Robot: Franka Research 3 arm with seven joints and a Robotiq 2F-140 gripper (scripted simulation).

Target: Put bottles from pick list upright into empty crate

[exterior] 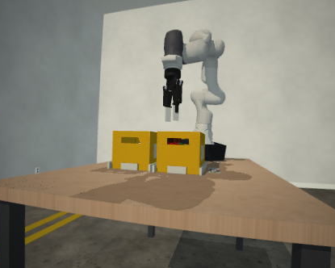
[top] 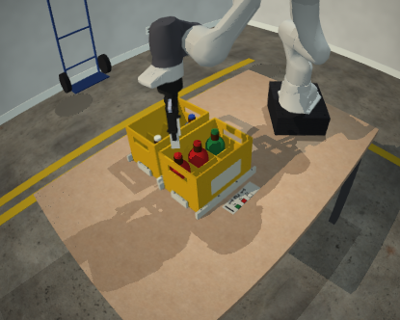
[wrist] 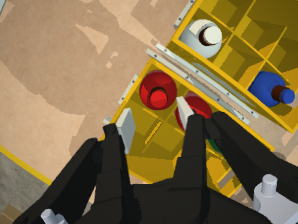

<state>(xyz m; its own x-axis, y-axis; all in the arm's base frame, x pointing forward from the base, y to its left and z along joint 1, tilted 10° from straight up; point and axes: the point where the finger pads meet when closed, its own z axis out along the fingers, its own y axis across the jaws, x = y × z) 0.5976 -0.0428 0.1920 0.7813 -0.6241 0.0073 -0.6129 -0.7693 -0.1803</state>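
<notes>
My hand is 13 cm to the left of the white-capped bottle and 17 cm above it. From my hand the other things lie so: red-label bottle (9 cm behind, 1 cm to the right, 17 cm below); blue-label bottle (18 cm behind, 16 cm to the right, 17 cm below); green bottle (18 cm behind, 2 cm to the right, 17 cm below).
</notes>
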